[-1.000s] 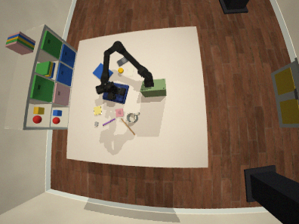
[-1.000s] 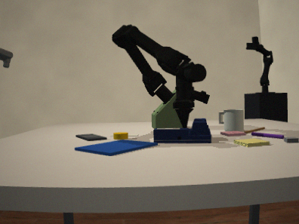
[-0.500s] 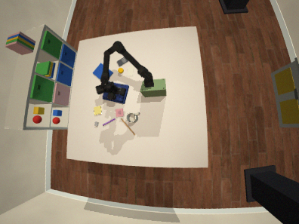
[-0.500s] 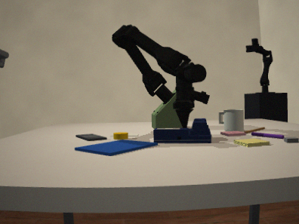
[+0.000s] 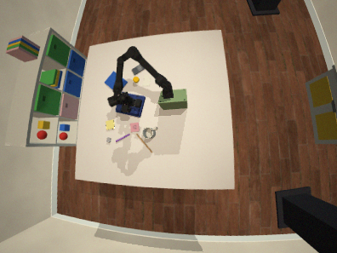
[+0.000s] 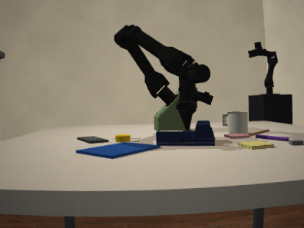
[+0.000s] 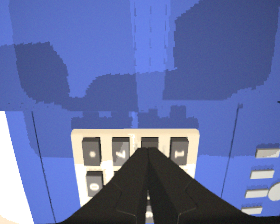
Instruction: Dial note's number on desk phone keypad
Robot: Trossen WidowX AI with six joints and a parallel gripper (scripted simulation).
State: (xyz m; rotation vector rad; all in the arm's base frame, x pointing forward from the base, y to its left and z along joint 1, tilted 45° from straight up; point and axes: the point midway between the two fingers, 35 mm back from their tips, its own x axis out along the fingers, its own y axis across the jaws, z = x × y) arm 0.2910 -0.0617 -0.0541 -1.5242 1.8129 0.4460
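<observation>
Right now the 8 key is 40 mm below my hand, 20 mm behind it and 10 mm to the right of it. From my hand the other things lie so: yellow tape: 220 mm to the right, 60 mm below, 20 mm behind; then dark blue desk phone: 40 mm below, 40 mm ahead, 10 mm to the right; then handset: 50 mm ahead, 40 mm to the left, 20 mm below.
</observation>
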